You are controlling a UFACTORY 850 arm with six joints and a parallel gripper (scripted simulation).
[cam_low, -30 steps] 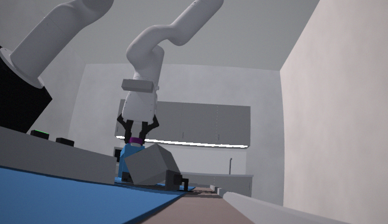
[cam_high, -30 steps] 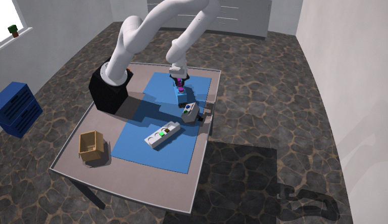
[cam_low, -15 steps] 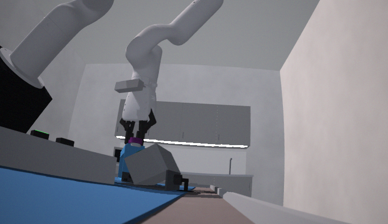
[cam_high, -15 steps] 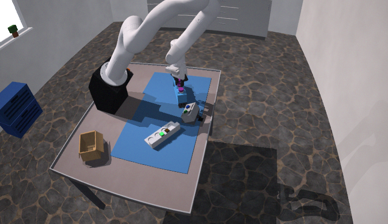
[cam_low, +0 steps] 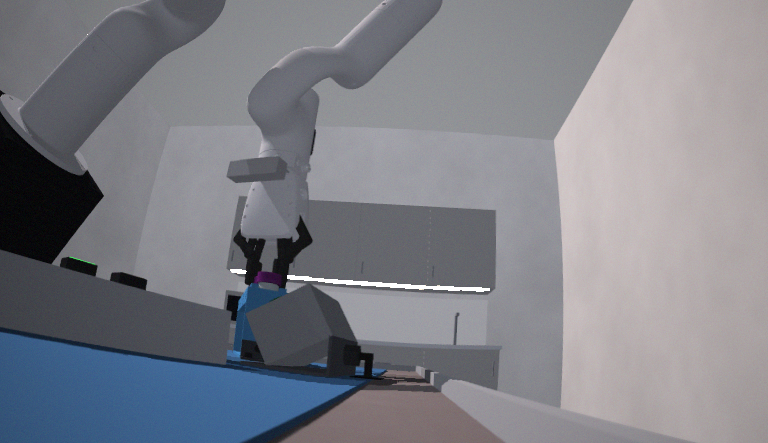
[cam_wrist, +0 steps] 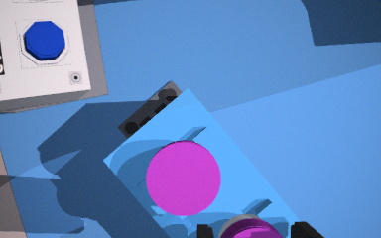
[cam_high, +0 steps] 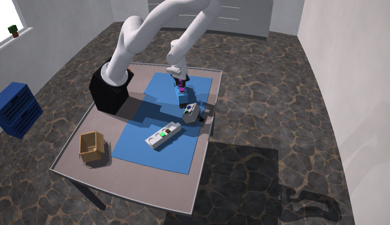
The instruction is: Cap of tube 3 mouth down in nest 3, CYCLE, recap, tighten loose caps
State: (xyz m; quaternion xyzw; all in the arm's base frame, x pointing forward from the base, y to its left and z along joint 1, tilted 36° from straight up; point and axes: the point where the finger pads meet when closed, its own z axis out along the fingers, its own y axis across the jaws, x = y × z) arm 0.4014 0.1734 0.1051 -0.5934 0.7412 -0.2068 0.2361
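My gripper is now 10 mm above the magenta cap. The rest, counted from my hand: grey key housing: 170 mm to the right, 110 mm ahead, 80 mm below; blue key: 140 mm to the right, 90 mm ahead, 60 mm below; green key: 190 mm to the right, 90 mm ahead, 60 mm below.
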